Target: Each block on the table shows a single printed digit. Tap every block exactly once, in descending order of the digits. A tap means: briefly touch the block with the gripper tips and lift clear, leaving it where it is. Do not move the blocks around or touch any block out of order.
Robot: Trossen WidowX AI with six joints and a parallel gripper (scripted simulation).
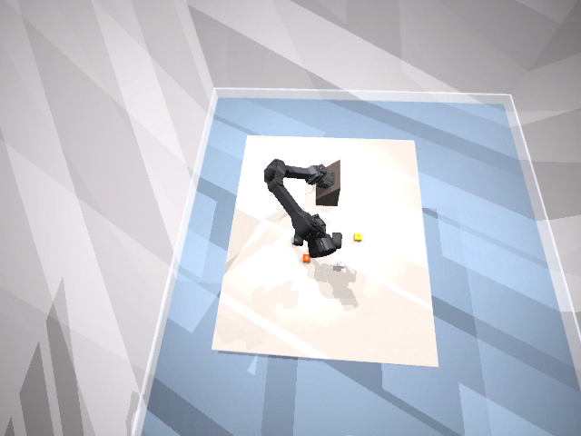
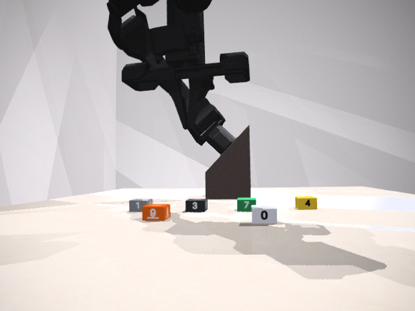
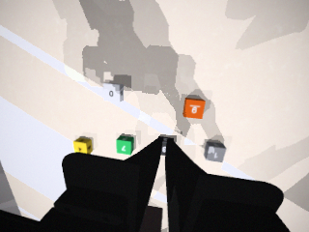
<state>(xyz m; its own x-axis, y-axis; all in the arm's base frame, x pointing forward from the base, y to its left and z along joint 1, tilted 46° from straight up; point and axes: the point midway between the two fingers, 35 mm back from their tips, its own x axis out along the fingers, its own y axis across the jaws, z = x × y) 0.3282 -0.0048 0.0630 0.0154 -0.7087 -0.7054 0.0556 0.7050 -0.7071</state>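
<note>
My gripper tip is 120 mm above the green 7 block, 80 mm to the right of it and 80 mm past it. The rest, counted from my gripper tip: white 0 block: 120 mm below, 110 mm to the left, 30 mm ahead; then black 3 block: 120 mm below, 70 mm behind; then orange 9 block: 120 mm below, 50 mm to the right, 10 mm ahead.
</note>
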